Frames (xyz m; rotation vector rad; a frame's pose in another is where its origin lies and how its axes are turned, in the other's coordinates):
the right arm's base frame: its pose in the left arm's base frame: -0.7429 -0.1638 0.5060 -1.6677 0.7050 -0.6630
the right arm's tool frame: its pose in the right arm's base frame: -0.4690 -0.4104 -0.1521 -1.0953 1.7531 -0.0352
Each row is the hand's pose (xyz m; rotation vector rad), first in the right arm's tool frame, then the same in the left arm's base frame.
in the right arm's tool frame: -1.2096 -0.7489 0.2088 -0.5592 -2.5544 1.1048
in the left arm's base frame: 0.1585 0.2779 0.2674 -0.5007 1.3306 0.7371
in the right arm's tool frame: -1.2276 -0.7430 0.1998 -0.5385 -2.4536 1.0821
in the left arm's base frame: 0.1619 0.2924 0.2526 -0.5363 1.4128 0.6663
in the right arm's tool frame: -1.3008 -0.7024 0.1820 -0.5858 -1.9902 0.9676
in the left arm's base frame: 0.1632 0.3348 0.1783 -0.6474 1.8315 0.4155
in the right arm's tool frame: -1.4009 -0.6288 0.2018 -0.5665 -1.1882 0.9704
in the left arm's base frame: 0.1540 0.3523 0.0541 -0.5519 2.4311 -0.2059
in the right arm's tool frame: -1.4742 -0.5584 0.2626 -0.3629 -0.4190 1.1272
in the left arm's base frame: 0.1379 0.3224 -0.0594 -0.1163 2.6573 -1.0610
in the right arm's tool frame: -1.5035 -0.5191 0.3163 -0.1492 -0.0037 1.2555
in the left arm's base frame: 0.1249 0.2834 -0.1193 0.2392 2.5118 -1.5900
